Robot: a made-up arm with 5 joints. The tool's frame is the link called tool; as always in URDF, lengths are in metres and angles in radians.
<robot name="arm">
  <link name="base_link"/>
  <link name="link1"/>
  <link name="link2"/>
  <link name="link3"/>
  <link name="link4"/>
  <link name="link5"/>
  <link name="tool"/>
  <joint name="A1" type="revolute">
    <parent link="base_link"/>
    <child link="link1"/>
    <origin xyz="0.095 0 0.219"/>
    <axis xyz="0 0 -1"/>
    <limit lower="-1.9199" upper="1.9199"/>
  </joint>
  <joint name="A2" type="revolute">
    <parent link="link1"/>
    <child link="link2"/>
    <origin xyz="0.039 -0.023 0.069"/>
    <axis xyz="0 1 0"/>
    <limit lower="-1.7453" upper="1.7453"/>
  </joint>
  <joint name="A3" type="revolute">
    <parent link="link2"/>
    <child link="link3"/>
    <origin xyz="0.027 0 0.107"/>
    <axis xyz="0 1 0"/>
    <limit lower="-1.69" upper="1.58"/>
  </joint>
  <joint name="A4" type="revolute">
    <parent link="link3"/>
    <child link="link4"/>
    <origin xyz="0.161 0 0.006"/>
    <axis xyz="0 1 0"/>
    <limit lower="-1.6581" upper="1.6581"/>
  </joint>
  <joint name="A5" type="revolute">
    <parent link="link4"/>
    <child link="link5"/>
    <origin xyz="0.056 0.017 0"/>
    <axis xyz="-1 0 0"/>
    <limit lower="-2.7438" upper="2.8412"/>
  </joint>
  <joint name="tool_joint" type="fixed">
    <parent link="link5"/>
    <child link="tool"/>
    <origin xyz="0 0 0" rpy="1.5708 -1.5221 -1.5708"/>
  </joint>
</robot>
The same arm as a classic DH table. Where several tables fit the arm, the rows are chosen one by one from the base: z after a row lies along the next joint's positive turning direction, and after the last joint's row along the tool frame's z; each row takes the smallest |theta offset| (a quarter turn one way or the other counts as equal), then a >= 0, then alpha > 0; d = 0 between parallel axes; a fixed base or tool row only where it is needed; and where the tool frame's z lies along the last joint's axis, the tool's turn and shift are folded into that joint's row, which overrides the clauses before.
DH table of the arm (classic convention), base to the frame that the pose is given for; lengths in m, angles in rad. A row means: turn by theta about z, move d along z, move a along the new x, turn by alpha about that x. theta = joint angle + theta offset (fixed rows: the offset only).
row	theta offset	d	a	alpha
base (fixed)	0	0	0.095	3.1416
A1	0	-0.288	0.039	1.5708
A2	-1.3236	0	0.1104	0
A3	1.2864	0	0.1611	0
A4	-1.5335	-0.006	0	1.5708
A5	-0.0487	-0.056	0	0
Joint limits (rad, base to tool): -1.9199..1.9199 -1.7453..1.7453 -1.69..1.58 -1.6581..1.6581 -2.7438..2.8412

